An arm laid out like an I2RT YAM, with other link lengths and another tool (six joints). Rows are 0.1 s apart.
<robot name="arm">
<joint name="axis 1" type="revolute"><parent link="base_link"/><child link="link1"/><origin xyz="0.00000 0.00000 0.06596" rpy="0.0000 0.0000 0.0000"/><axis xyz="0 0 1"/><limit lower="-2.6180" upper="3.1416"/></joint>
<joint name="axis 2" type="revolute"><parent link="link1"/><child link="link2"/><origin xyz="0.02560 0.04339 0.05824" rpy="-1.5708 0.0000 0.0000"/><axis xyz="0 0 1"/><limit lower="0.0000" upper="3.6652"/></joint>
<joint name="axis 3" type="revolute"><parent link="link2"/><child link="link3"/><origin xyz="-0.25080 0.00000 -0.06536" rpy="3.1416 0.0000 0.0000"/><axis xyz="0 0 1"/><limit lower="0.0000" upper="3.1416"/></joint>
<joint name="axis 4" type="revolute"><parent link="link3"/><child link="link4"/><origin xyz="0.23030 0.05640 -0.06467" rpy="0.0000 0.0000 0.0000"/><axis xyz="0 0 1"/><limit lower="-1.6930" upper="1.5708"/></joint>
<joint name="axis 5" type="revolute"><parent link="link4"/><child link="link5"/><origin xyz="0.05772 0.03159 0.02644" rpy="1.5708 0.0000 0.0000"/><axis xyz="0 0 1"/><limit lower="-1.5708" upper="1.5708"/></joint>
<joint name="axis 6" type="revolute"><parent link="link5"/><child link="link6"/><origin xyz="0.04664 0.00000 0.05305" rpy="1.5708 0.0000 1.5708"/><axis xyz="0 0 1"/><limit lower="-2.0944" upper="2.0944"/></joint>
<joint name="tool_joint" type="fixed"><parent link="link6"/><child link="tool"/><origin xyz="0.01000 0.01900 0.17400" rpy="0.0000 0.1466 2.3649"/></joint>
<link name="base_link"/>
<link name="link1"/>
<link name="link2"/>
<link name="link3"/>
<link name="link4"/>
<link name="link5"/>
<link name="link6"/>
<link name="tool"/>
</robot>
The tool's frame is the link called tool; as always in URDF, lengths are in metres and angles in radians.
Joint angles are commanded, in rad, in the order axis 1, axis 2, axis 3, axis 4, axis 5, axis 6. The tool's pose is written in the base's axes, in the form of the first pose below.
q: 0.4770 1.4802 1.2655 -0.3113 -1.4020 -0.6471
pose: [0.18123 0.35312 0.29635 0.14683 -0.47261 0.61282 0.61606]
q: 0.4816 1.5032 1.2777 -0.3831 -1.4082 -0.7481
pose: [0.17892 0.35383 0.28961 0.14679 -0.48461 0.60737 0.61214]
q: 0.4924 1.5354 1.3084 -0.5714 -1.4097 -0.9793
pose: [0.16986 0.35283 0.27961 0.14840 -0.51009 0.59686 0.60129]
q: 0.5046 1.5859 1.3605 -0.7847 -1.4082 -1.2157
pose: [0.16122 0.35241 0.27161 0.14228 -0.53229 0.58728 0.59290]
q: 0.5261 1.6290 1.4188 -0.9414 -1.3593 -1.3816
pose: [0.15705 0.35447 0.26211 0.13791 -0.55632 0.58843 0.57029]
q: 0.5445 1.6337 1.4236 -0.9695 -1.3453 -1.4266
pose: [0.15069 0.35638 0.25898 0.13646 -0.56945 0.58253 0.56371]
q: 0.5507 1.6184 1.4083 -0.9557 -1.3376 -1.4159
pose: [0.14734 0.35596 0.25805 0.13697 -0.57168 0.58282 0.56102]
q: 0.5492 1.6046 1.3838 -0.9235 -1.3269 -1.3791
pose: [0.14796 0.35482 0.25391 0.13458 -0.56602 0.59092 0.55885]
